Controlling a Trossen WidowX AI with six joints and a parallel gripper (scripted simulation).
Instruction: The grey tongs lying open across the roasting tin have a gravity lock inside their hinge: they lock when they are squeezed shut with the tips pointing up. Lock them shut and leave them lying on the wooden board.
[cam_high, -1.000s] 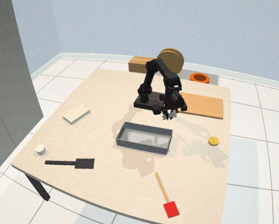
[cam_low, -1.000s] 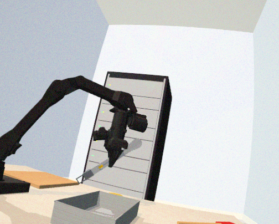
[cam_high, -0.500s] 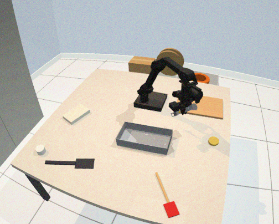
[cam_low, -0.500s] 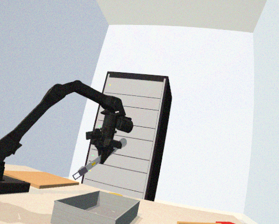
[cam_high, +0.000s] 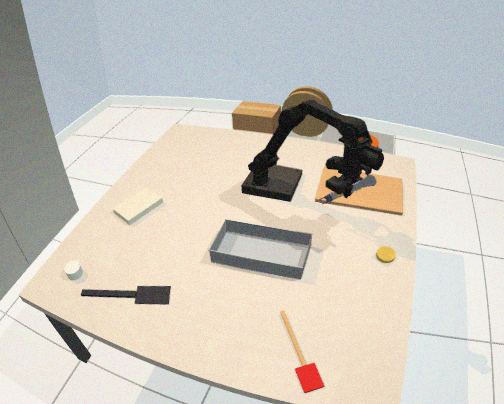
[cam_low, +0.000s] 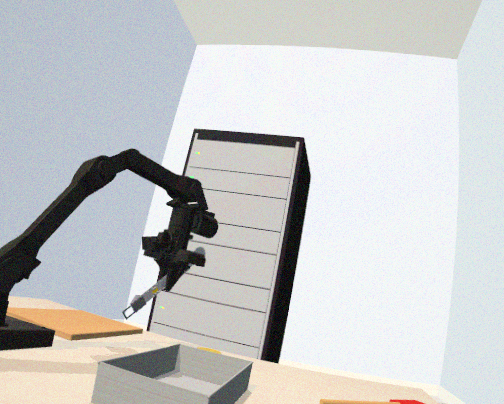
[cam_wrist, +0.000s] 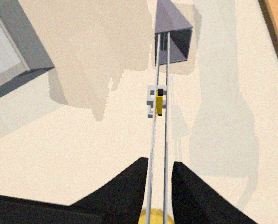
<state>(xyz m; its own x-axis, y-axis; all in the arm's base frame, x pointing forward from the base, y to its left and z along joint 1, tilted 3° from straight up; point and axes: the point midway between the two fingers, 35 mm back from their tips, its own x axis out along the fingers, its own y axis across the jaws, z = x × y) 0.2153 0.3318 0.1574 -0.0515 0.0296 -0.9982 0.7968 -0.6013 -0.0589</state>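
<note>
Right now the yellow lock piece is 20 mm behind my gripper tip and 30 mm to the right of it. The rest, counted from my gripper tip: wooden board (260 mm behind, 80 mm to the left, 150 mm below); then grey roasting tin (150 mm ahead, 260 mm to the right, 130 mm below); then yellow disc (110 mm ahead, 160 mm to the left, 150 mm below).
</note>
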